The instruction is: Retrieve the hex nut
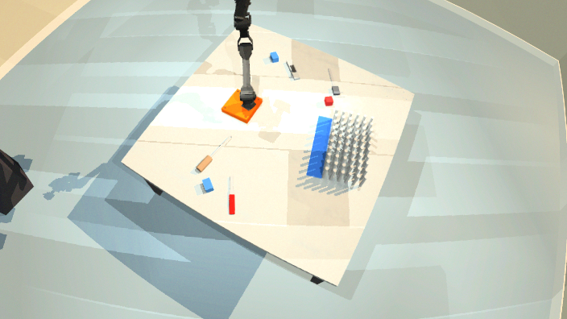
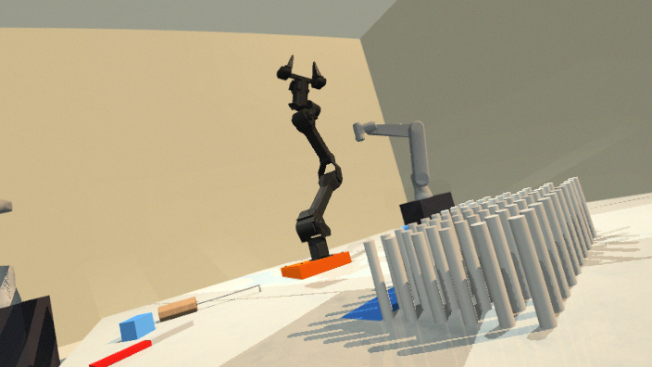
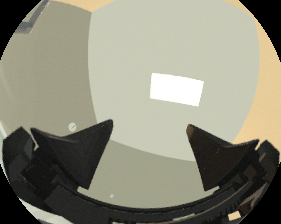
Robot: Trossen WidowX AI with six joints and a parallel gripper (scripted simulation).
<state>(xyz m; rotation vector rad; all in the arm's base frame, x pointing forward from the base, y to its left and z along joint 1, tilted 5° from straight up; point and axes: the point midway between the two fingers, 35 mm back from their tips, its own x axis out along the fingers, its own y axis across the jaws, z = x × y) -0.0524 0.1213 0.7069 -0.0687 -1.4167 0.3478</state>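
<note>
Now: gripper tip 750 mm above the hook tool, 460 mm to the left of it and 160 mm short of it. Round my gripper tip: flat tool 750 mm below, 240 mm to the left, 130 mm ahead; blue taped strip 760 mm below, 560 mm ahead, 90 mm to the right; red block 740 mm below, 440 mm ahead, 170 mm to the left.
</note>
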